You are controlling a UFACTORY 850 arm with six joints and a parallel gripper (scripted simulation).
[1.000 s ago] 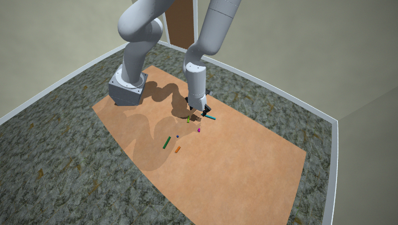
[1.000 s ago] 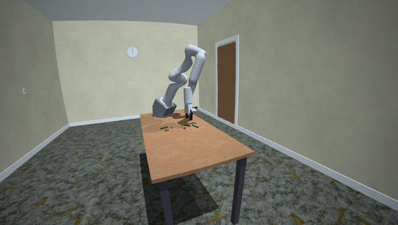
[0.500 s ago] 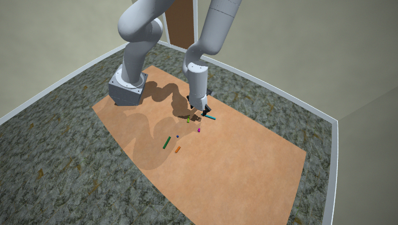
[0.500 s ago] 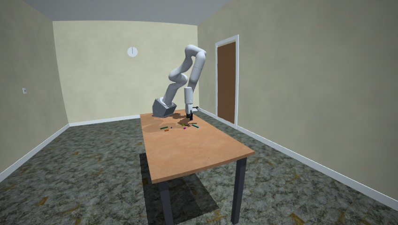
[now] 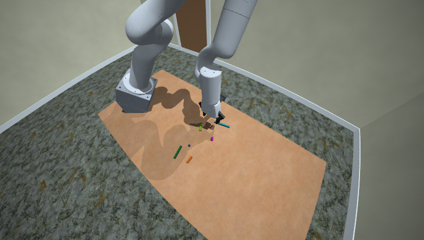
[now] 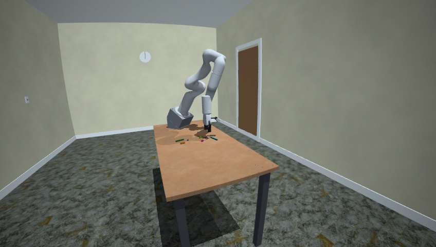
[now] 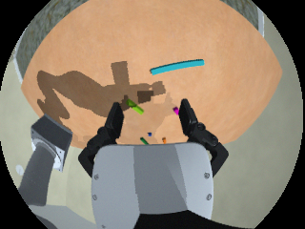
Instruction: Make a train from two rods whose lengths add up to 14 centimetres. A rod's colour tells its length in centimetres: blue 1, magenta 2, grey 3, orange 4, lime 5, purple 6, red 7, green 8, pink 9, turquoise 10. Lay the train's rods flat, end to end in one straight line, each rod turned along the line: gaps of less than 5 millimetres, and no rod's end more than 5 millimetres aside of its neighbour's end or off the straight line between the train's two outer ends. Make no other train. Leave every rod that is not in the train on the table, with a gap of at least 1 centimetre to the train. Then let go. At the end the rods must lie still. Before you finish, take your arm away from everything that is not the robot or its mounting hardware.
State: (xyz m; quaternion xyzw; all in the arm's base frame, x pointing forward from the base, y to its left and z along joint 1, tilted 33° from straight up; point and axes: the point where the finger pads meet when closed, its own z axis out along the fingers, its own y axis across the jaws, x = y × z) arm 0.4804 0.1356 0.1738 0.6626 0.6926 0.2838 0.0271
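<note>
Now: hand 240 mm to the left of the orange rod, 80 mm short of it and 70 mm above it. Round my hand: turquoise rod 70 mm below, 50 mm to the left, 50 mm ahead; then magenta rod 70 mm to the right, 70 mm below, 70 mm ahead; then lime rod 70 mm below, 60 mm to the right, 30 mm behind.
</note>
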